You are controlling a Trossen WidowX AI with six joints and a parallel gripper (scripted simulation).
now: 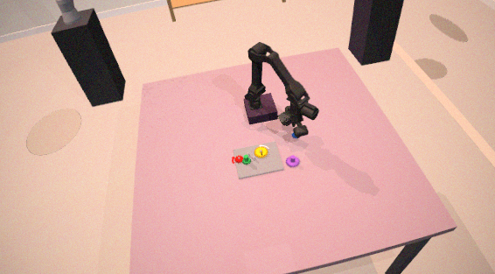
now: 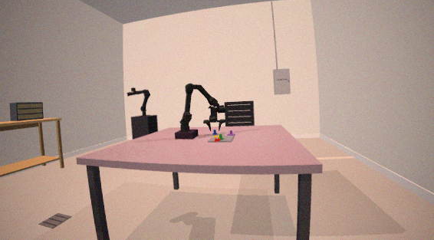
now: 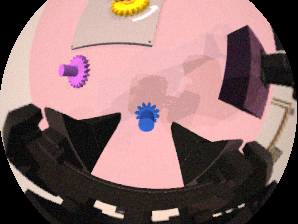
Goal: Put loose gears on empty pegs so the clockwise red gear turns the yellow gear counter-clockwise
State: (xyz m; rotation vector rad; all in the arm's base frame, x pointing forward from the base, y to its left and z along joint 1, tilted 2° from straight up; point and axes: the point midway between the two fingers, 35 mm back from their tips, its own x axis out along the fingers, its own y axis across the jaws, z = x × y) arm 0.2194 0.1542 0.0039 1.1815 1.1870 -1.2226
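The blue gear is 10 mm below my gripper tip. Also, from my gripper tip: yellow gear 60 mm ahead, 190 mm to the right, 10 mm below; purple gear 150 mm ahead, 60 mm to the right, 10 mm below; green gear 100 mm ahead, 270 mm to the right.
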